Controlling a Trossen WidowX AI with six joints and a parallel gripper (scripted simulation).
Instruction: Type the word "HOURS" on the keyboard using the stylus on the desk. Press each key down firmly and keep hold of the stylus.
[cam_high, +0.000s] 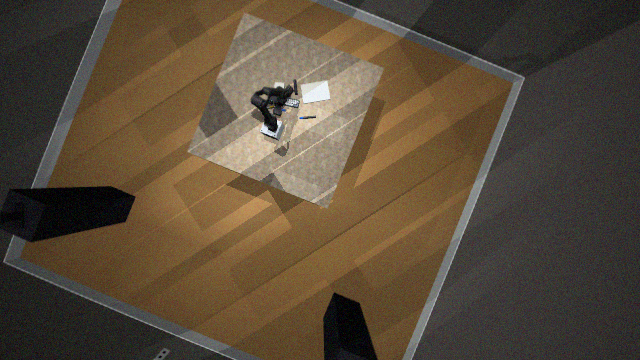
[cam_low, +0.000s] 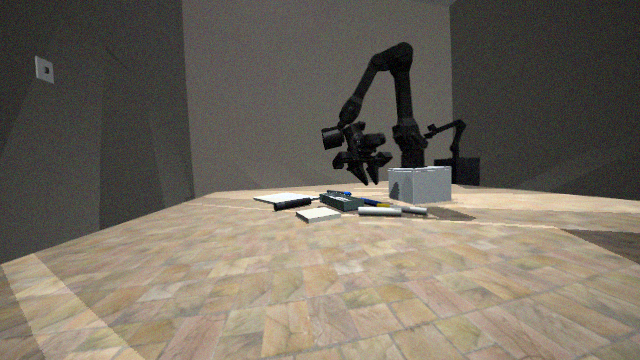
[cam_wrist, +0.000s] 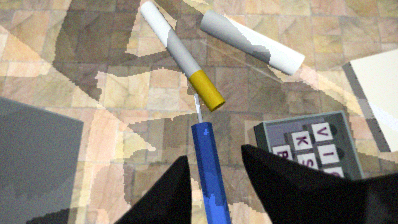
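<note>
Right now the blue stylus is 50 mm below my gripper tip, 10 mm to the left of it and 10 mm behind it. Round my gripper tip: yellow-capped white marker 80 mm to the left, 50 mm below, 20 mm behind; flat pad 170 mm ahead, 60 mm to the left, 60 mm below; dark cylinder 230 mm ahead, 70 mm to the right, 50 mm below.
</note>
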